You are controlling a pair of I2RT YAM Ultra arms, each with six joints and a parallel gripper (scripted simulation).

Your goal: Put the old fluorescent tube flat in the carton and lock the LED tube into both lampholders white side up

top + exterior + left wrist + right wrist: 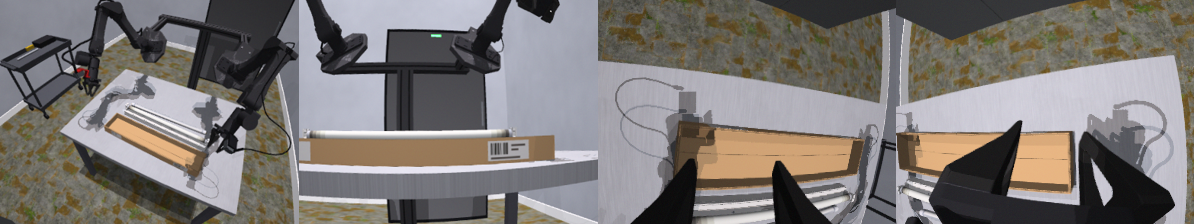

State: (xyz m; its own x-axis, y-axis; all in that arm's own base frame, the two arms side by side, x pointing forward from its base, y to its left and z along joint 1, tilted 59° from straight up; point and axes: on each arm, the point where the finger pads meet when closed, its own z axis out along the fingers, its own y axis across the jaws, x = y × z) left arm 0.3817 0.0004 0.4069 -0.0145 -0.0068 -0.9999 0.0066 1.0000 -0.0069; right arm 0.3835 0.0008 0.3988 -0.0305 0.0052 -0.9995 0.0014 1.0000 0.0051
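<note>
Right now my left hand is 250 mm past the old fluorescent tube, 310 mm to the left of it and 270 mm above it. The rest, counted from my left hand: light fixture 250 mm behind, 310 mm to the right, 280 mm below; carton 100 mm behind, 320 mm to the right, 300 mm below; LED tube 350 mm behind, 330 mm to the right, 320 mm below.
</note>
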